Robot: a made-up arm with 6 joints. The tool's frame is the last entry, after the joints. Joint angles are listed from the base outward.
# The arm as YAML. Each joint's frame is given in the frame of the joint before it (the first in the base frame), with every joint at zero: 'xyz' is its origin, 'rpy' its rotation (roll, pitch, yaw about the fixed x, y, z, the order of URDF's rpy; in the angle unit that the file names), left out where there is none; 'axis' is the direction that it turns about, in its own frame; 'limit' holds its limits. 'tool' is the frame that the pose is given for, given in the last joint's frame.
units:
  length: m
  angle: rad
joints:
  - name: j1
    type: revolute
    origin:
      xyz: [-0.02, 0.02, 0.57]
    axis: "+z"
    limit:
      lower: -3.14
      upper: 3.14
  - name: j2
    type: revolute
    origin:
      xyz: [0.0, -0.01, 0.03]
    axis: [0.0, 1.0, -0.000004]
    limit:
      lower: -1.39
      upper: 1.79
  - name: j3
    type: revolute
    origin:
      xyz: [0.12, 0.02, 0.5]
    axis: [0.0, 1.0, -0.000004]
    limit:
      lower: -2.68
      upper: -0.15
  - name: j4
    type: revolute
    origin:
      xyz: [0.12, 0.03, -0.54]
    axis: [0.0, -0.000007, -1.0]
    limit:
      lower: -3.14
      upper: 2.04
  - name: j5
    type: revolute
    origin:
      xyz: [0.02, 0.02, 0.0]
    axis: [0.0, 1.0, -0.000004]
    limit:
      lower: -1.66
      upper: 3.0
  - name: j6
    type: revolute
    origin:
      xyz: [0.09, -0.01, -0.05]
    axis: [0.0, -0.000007, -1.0]
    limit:
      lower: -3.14
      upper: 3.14
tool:
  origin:
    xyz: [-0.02, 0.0, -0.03]
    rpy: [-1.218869, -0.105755, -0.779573]
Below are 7 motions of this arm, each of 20 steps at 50 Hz.
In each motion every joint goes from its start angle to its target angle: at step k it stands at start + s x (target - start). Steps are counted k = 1, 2, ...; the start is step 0. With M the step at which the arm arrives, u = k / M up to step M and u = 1 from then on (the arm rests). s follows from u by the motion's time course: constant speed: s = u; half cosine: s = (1 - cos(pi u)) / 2; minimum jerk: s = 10 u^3 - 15 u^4 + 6 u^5.
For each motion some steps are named. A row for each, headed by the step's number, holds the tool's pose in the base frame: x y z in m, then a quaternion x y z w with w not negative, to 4 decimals.
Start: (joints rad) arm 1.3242 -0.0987 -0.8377 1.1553 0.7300 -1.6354
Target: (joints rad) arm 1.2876 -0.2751 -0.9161 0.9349 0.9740 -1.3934
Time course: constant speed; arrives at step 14
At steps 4, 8, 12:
4: 0.1375 0.6699 0.8646 -0.0346 -0.3314 0.4451 0.8312
8: 0.1332 0.6590 0.9100 -0.0306 -0.3287 0.4579 0.8254
12: 0.1282 0.6442 0.9544 -0.0320 -0.3274 0.4699 0.8192

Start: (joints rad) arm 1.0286 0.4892 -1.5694 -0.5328 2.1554 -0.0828
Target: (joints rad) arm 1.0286 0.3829 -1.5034 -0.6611 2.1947 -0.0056
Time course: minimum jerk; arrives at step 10
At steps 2, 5, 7, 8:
2: 0.4146 0.7478 0.7646 -0.9154 -0.0257 0.1659 0.3658
5: 0.4099 0.7325 0.7915 -0.9261 -0.0407 0.1304 0.3517
7: 0.4060 0.7203 0.8116 -0.9330 -0.0519 0.1026 0.3409
8: 0.4047 0.7164 0.8177 -0.9350 -0.0554 0.0939 0.3375

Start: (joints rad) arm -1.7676 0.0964 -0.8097 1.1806 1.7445 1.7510
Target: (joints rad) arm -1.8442 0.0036 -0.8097 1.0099 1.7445 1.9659
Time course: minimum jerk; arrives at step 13
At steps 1, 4, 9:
1: -0.0314 -0.6528 0.6965 -0.5494 -0.7928 0.0810 0.2511
4: -0.0395 -0.6497 0.7047 -0.5435 -0.7910 0.0802 0.2692
9: -0.0706 -0.6355 0.7356 -0.5227 -0.7775 0.0766 0.3413

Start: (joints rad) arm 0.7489 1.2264 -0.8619 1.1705 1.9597 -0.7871
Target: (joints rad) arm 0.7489 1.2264 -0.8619 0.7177 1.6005 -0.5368
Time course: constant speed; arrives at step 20
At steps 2, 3, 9, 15, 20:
2: 0.1819 0.3601 0.0819 -0.2511 0.8123 0.2842 0.4431
3: 0.1819 0.3579 0.0807 -0.2672 0.8083 0.2870 0.4393
9: 0.1827 0.3451 0.0736 -0.3606 0.7774 0.3012 0.4183
15: 0.1859 0.3336 0.0660 -0.4481 0.7357 0.3116 0.4012
20: 0.1901 0.3254 0.0595 -0.5154 0.6936 0.3175 0.3905

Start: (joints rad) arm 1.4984 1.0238 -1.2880 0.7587 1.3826 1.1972
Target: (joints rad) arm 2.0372 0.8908 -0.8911 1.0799 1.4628 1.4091
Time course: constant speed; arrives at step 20
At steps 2, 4, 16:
2: -0.0976 0.7653 0.1717 -0.8715 0.3394 -0.2500 0.2505
4: -0.1379 0.7433 0.1720 -0.8799 0.3259 -0.2561 0.2322
16: -0.3295 0.5692 0.1807 -0.9108 0.2323 -0.3150 0.1314

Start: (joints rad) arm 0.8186 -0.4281 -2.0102 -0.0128 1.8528 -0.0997
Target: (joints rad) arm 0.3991 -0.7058 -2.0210 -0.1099 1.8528 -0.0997
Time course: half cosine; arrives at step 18
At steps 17, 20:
17: -0.0674 0.0429 1.6113 -0.3560 -0.2545 -0.3852 0.8125
20: -0.0693 0.0422 1.6113 -0.3558 -0.2545 -0.3872 0.8116

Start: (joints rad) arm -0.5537 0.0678 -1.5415 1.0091 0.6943 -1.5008
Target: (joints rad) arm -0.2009 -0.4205 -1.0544 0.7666 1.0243 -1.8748
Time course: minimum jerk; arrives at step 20
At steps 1, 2, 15, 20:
1: 0.6805 -0.4085 1.1576 -0.3441 -0.3685 -0.4580 0.7321
2: 0.6802 -0.4056 1.1581 -0.3446 -0.3697 -0.4549 0.7333
15: 0.5729 -0.0930 1.1626 -0.3481 -0.4940 -0.0636 0.7942
20: 0.5518 -0.0634 1.1562 -0.3421 -0.5060 -0.0170 0.7916

